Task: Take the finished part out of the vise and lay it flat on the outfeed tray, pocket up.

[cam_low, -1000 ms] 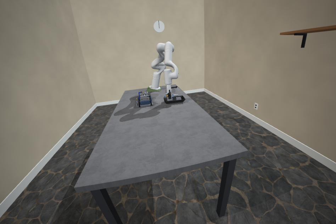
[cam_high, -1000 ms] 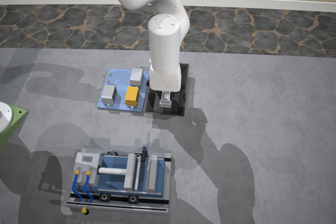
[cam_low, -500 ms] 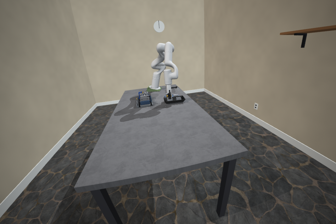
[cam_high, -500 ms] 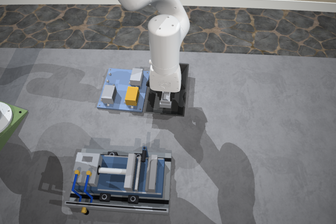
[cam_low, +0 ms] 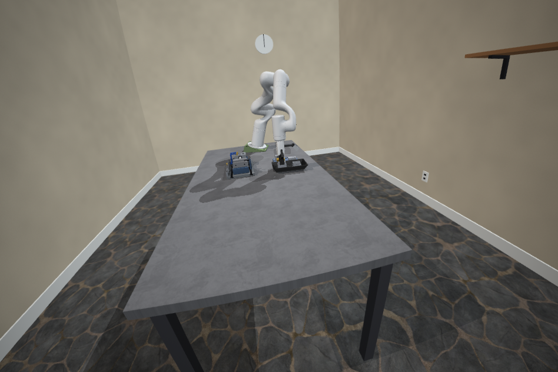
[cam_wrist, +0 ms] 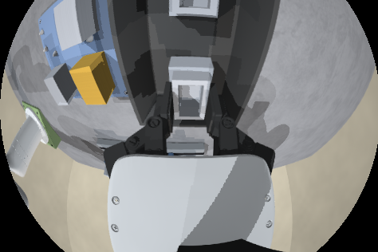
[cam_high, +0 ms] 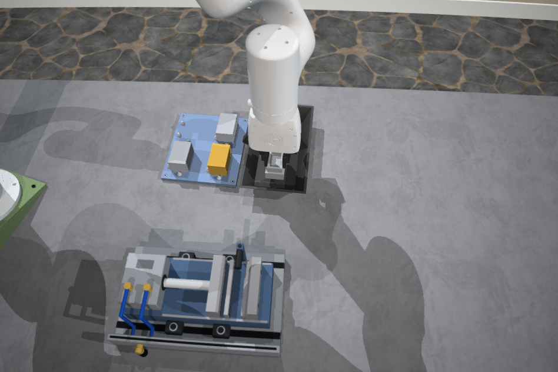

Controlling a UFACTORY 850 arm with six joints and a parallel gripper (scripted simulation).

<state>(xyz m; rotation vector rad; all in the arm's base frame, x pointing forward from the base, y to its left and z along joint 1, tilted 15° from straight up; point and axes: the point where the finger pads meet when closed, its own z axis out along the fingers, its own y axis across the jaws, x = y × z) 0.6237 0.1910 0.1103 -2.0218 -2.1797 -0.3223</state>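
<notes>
Now: the brass block 13 cm behind my hand and 4 cm below it. Round my hand: white cylinder rod: 30 cm to the right, 10 cm behind, 1 cm above; then vise base: 30 cm to the right, 8 cm behind, 3 cm below; then blue fixture plate: 17 cm behind, 6 cm below, 4 cm to the left.
</notes>
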